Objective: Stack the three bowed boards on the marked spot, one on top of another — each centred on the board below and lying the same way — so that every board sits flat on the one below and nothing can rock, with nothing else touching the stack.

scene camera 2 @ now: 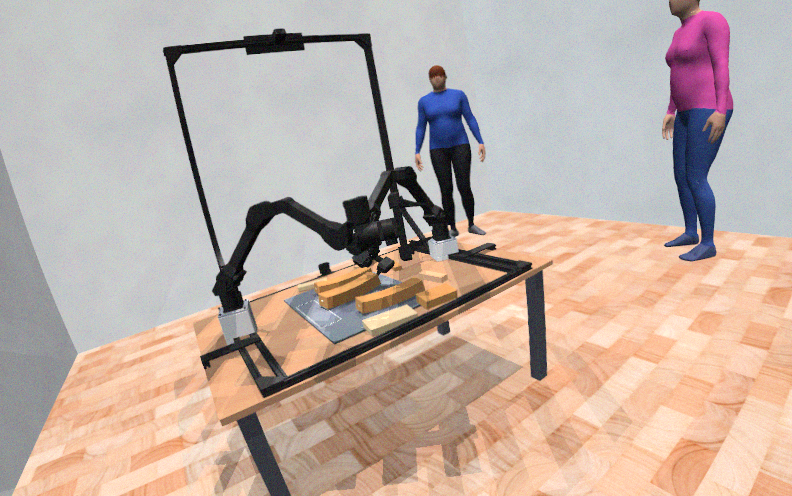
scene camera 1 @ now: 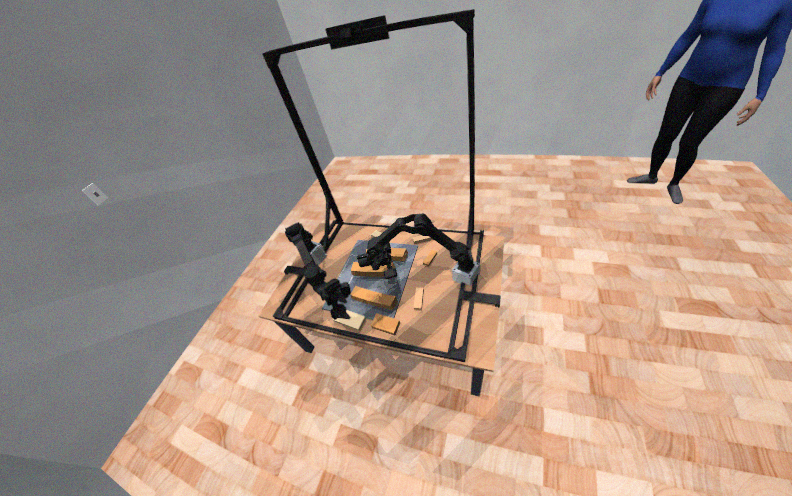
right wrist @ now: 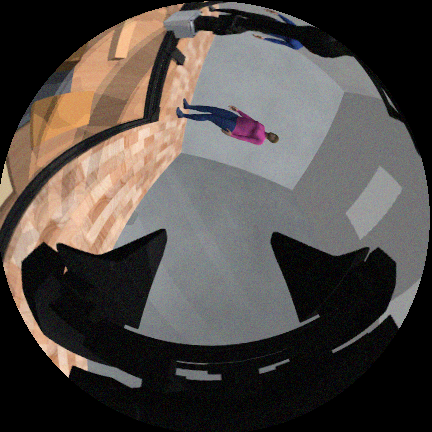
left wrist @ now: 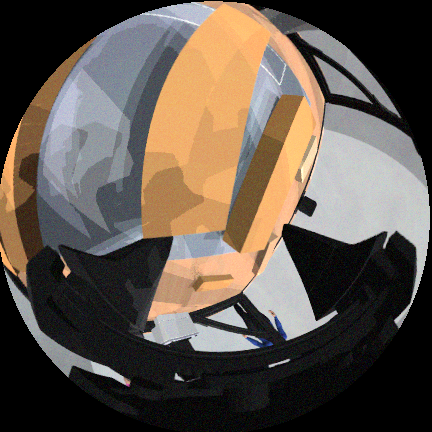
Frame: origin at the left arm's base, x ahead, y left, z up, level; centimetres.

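Where they show: left gripper, fingertip midpoint: (scene camera 2: 367, 270) (scene camera 1: 392, 261) (left wrist: 228, 231); right gripper, fingertip midpoint: (scene camera 2: 430, 220) (scene camera 1: 348, 310) (right wrist: 220, 236); left arm's base at its link origin: (scene camera 2: 441, 238) (scene camera 1: 466, 266) (left wrist: 177, 341); right arm's base at its link origin: (scene camera 2: 233, 307) (scene camera 1: 309, 247).
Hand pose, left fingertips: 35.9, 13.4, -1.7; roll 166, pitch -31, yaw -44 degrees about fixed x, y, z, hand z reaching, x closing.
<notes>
Each offset is from my left fingertips to the top centre of the thing, as dx, dy, dz. Level surfaces: height alone.
Three orange bowed boards lie apart, roughly side by side, on the grey mat @(dz -5.8) (scene camera 1: 404, 275) (scene camera 2: 344, 334): the front board @(-3.7, +21.5, -1.0) (scene camera 1: 374, 297) (scene camera 2: 388, 296), the middle board @(+8.4, +7.5, -0.5) (scene camera 1: 367, 270) (scene camera 2: 349, 290) (left wrist: 195, 130) and the back board @(+9.3, -5.7, -1.2) (scene camera 1: 398, 254) (left wrist: 270, 175). Which way each bows is hard to tell. The marked spot, a thin white outline (scene camera 2: 340, 318) (left wrist: 279, 83), shows beside the board ends. My left gripper (scene camera 2: 374, 262) (left wrist: 228, 231) is open and empty, above the boards near one end of the middle board. My right gripper (scene camera 2: 404, 254) (right wrist: 220, 236) is open and empty, away from the boards, facing the wall.
A pale block @(+0.4, +36.6, -3.6) (scene camera 1: 350, 320) (scene camera 2: 390, 319) and a thick orange block @(-17.1, +29.4, -2.8) (scene camera 1: 385, 324) (scene camera 2: 437, 296) (right wrist: 62, 115) lie beside the front board. Small blocks @(-13.5, -15.1, -4.8) (scene camera 1: 429, 257) @(-22.6, +9.8, -4.1) (scene camera 1: 419, 299) lie right of the mat in scene camera 1. A black frame (scene camera 2: 327, 359) edges the table.
</notes>
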